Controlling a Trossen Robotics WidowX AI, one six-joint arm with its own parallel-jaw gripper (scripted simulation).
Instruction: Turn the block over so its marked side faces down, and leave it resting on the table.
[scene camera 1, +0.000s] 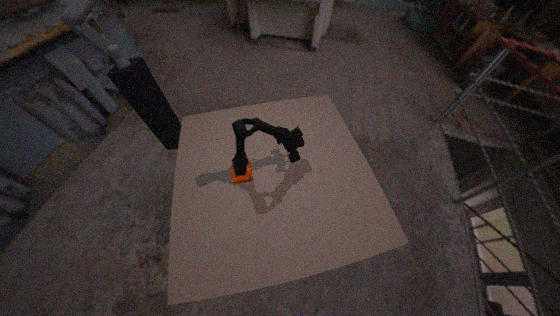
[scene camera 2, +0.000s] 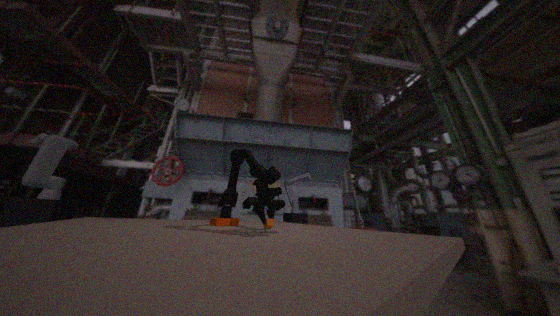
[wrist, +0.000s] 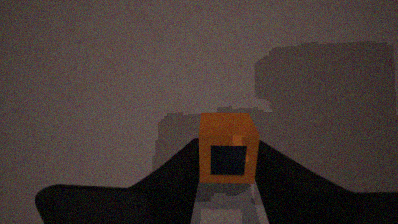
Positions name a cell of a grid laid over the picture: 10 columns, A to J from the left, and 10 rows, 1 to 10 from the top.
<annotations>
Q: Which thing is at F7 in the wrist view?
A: An orange block.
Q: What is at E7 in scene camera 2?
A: My gripper.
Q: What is my gripper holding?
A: An orange block.
</annotations>
